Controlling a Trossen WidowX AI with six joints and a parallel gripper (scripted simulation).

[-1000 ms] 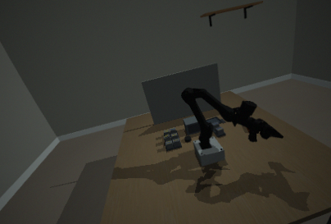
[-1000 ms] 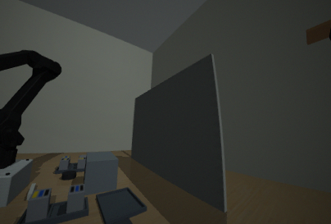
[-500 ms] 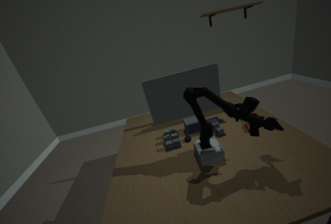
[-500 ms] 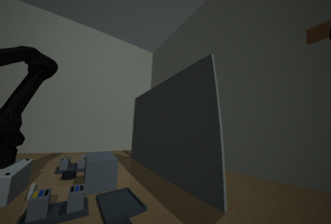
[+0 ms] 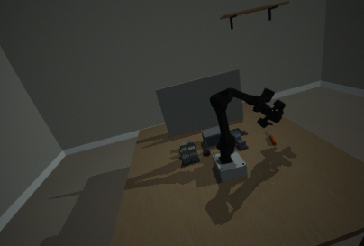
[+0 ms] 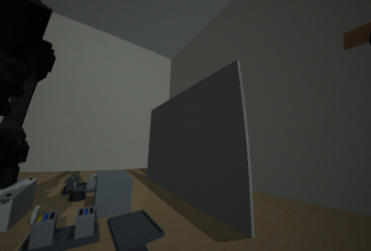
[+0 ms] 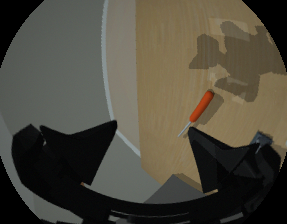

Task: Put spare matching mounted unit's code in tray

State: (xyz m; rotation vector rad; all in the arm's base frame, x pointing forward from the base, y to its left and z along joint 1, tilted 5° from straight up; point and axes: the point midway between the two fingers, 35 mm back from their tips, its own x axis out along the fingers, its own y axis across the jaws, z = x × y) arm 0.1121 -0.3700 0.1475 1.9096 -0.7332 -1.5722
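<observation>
Now: gripper tip 110 mm short of the grey spare, 640 mm to the right of it and 120 mm above it. From my gripper tip the other things lie so: dark tray: 210 mm ahead, 220 mm to the left, 170 mm below; then grey mounted unit: 170 mm ahead, 400 mm to the left, 120 mm below; then rack: 70 mm ahead, 240 mm to the left, 160 mm below.
</observation>
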